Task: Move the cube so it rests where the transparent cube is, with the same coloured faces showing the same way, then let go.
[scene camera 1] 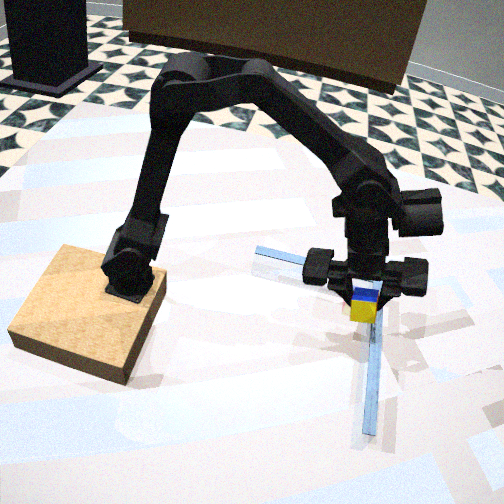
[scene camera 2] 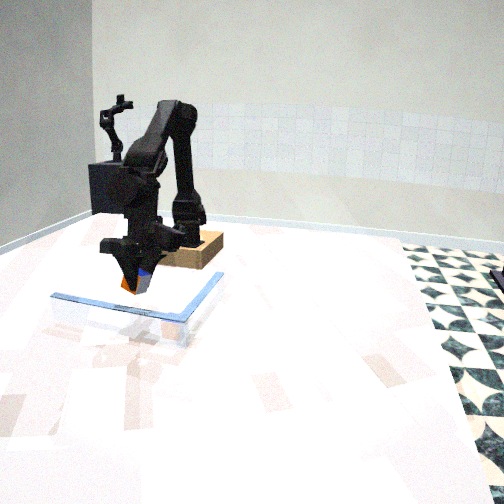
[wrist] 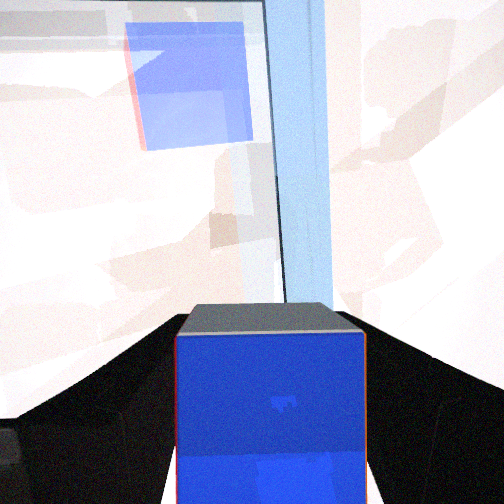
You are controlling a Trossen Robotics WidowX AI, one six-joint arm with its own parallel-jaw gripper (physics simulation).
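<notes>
My gripper (scene camera 1: pixel 366 296) is shut on the cube (scene camera 1: pixel 364 304), which shows a blue top and a yellow side in scene camera 1. In scene camera 2 the cube (scene camera 2: pixel 135 281) shows orange and blue under the jaws, held a little above the floor. In the wrist view the cube (wrist: pixel 270 410) fills the bottom centre, blue face toward the camera with a grey face above it. The transparent cube (wrist: pixel 188 85) appears in the wrist view at the top left, blue-faced, ahead of the held cube and left of a light blue strip.
An L-shaped light blue strip (scene camera 1: pixel 372 370) lies on the floor under and beside the gripper; it also shows in scene camera 2 (scene camera 2: pixel 140 309). The arm's base stands on a wooden block (scene camera 1: pixel 88 310). A dark pedestal (scene camera 1: pixel 45 45) stands far back left.
</notes>
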